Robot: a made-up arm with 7 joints.
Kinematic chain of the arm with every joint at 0, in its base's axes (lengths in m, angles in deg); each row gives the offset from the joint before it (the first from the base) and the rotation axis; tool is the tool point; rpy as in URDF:
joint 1: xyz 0 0 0.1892 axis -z
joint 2: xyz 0 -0.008 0.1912 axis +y
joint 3: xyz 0 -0.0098 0.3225 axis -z
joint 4: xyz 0 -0.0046 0.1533 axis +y
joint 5: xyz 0 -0.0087 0.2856 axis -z
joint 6: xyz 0 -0.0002 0.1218 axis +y
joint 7: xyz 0 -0.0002 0.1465 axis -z
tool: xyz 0 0 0 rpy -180 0 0
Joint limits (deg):
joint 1: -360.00..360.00
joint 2: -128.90..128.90
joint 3: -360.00..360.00
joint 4: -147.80..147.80
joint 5: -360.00..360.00
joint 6: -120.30..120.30
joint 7: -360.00..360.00
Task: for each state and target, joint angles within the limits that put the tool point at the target. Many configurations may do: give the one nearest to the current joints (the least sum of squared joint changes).
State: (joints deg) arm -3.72 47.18 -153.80 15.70 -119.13 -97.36 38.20
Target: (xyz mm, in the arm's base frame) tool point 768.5 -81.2 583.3
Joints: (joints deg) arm 18.71 79.40 -147.51 16.71 -117.34 -120.30 38.20
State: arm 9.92 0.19 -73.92 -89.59 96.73 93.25 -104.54
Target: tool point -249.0 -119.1 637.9
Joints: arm 40.67 7.17 -32.37 -122.62 120.54 120.30 -104.54
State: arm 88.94 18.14 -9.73 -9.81 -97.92 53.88 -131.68
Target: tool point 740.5 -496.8 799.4
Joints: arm 39.37 60.52 -9.26 10.58 -93.58 45.20 -131.68
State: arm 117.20 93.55 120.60 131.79 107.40 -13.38 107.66
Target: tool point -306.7 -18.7 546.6
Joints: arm 100.61 102.41 126.01 141.79 108.18 -13.98 107.66
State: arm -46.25 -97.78 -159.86 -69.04 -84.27 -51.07 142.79
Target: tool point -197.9 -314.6 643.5
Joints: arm -50.21 -118.31 -155.91 -120.12 -69.31 -64.45 142.79
